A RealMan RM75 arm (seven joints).
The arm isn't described. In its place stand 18 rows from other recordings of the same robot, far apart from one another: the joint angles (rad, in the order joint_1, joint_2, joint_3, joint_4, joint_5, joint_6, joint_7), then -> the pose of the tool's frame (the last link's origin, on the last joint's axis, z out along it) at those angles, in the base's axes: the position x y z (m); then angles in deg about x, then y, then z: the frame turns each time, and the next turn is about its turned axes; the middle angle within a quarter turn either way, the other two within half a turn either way.
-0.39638 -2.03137 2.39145 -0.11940 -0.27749 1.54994 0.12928 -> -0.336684 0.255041 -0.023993 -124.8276 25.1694 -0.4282
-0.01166 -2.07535 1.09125 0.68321 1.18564 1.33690 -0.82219 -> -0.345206 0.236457 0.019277 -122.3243 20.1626 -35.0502
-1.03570 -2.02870 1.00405 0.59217 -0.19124 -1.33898 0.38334 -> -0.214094 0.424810 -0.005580 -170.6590 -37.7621 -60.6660
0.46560 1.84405 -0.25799 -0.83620 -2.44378 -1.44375 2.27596 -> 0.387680 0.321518 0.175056 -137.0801 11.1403 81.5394
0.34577 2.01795 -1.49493 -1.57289 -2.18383 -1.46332 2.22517 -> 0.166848 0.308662 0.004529 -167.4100 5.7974 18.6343
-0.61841 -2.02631 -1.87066 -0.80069 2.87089 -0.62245 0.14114 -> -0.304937 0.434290 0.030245 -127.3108 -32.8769 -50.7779
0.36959 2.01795 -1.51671 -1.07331 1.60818 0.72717 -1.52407 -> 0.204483 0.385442 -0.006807 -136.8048 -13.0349 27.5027
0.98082 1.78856 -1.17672 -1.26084 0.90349 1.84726 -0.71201 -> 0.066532 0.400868 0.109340 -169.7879 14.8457 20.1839
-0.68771 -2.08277 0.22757 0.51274 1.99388 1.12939 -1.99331 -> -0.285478 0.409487 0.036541 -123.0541 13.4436 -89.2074
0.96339 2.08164 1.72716 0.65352 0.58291 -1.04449 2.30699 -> 0.174452 0.423940 -0.072109 -161.5297 25.5021 20.5471
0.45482 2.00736 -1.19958 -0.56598 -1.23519 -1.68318 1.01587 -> 0.212645 0.307639 0.006907 -159.1463 -49.4860 13.1772
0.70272 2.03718 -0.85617 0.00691 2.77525 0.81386 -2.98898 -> 0.334704 0.410305 0.016854 -95.3187 6.6614 42.0076
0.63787 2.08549 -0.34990 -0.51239 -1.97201 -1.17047 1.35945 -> 0.288404 0.392943 0.021147 -128.8140 -14.4099 50.0231
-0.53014 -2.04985 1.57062 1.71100 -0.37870 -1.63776 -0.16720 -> -0.144899 0.336525 0.027370 -152.9866 -32.0896 -56.9900
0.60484 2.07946 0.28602 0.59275 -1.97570 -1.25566 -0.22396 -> 0.157723 0.319922 -0.098020 -105.5739 -37.3825 37.7468
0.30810 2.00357 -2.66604 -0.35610 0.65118 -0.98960 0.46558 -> 0.326502 0.263489 -0.089914 -125.2582 -11.6355 50.4345
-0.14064 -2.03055 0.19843 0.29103 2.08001 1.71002 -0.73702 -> -0.373605 0.173777 0.004681 -130.4063 23.0311 -42.5789
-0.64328 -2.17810 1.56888 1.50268 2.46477 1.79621 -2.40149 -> -0.105853 0.291972 -0.046711 176.1624 -21.9133 -16.3226
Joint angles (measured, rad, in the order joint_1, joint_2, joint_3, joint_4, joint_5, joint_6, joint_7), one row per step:
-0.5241, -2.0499, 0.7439, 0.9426, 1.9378, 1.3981, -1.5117
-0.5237, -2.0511, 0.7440, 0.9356, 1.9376, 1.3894, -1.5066
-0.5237, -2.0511, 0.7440, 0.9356, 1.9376, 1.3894, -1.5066
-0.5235, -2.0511, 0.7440, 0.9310, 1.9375, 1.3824, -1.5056
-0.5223, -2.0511, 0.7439, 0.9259, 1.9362, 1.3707, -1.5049
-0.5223, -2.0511, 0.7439, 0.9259, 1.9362, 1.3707, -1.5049
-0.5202, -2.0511, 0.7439, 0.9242, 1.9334, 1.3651, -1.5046
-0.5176, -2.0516, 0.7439, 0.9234, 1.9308, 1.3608, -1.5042
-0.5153, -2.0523, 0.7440, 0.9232, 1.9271, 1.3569, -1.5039
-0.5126, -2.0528, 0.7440, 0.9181, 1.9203, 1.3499, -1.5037
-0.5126, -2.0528, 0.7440, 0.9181, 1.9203, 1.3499, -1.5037
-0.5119, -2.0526, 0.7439, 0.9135, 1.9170, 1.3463, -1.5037
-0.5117, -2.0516, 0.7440, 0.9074, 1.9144, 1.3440, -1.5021
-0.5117, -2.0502, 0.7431, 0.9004, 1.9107, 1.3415, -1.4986
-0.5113, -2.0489, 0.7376, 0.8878, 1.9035, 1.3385, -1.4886
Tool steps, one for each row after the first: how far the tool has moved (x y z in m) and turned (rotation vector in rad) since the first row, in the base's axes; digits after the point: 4 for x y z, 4 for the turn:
-0.0014, 0.0003, -0.0013, 0.0036, 0.0006, 0.0048
-0.0014, 0.0003, -0.0013, 0.0036, 0.0006, 0.0048
-0.0026, 0.0008, -0.0018, 0.0068, 0.0007, 0.0105
-0.0044, 0.0015, -0.0020, 0.0141, 0.0005, 0.0197
-0.0044, 0.0015, -0.0020, 0.0141, 0.0005, 0.0197
-0.0055, 0.0016, -0.0018, 0.0189, -0.0011, 0.0247
-0.0065, 0.0014, -0.0017, 0.0229, -0.0028, 0.0290
-0.0072, 0.0013, -0.0016, 0.0272, -0.0054, 0.0323
-0.0085, 0.0013, -0.0019, 0.0323, -0.0122, 0.0399
-0.0085, 0.0013, -0.0019, 0.0323, -0.0122, 0.0399
-0.0093, 0.0013, -0.0022, 0.0339, -0.0161, 0.0445
-0.0102, 0.0013, -0.0027, 0.0339, -0.0188, 0.0478
-0.0112, 0.0013, -0.0029, 0.0354, -0.0218, 0.0503
-0.0132, 0.0011, -0.0032, 0.0407, -0.0286, 0.0533

